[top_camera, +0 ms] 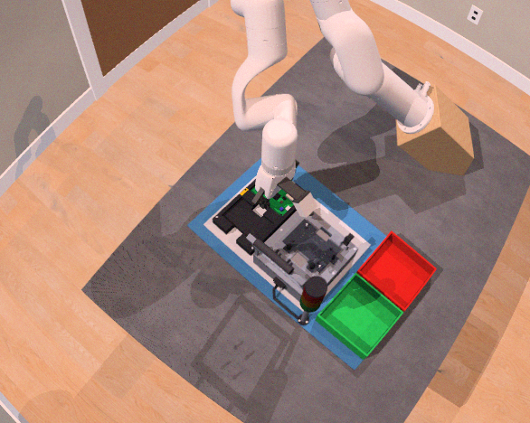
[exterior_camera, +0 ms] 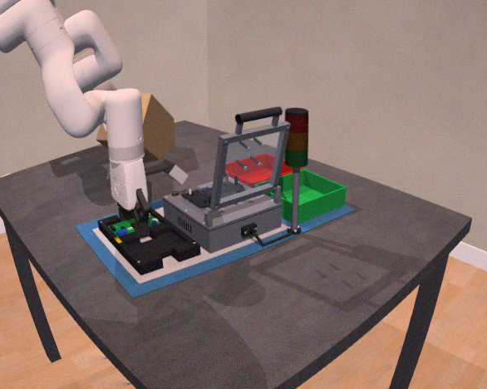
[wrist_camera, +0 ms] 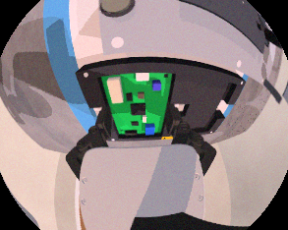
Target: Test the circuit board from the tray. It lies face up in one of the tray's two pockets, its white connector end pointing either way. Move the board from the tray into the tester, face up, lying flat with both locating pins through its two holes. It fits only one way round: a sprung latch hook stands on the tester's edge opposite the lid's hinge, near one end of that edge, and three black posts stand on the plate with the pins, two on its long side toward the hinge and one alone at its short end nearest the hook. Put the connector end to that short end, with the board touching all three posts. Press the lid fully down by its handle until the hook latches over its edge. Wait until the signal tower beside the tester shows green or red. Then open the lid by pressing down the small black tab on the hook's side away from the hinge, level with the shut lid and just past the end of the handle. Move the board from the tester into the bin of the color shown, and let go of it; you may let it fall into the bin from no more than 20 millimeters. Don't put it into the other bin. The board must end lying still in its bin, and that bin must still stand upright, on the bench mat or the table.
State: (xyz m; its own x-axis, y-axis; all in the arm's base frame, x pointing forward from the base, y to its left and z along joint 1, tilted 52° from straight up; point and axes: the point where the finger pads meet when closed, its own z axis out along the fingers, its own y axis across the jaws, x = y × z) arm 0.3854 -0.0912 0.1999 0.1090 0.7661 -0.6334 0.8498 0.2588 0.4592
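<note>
The plate lies 170 mm to the left of my hand, 90 mm ahead of it and 50 mm above it. From my hand the other things lie so: green circuit board (right at my hand); then black latch hook (230 mm to the left, 60 mm above, 30 mm ahead); then clear lid (200 mm ahead, 160 mm above, 150 mm to the left).
</note>
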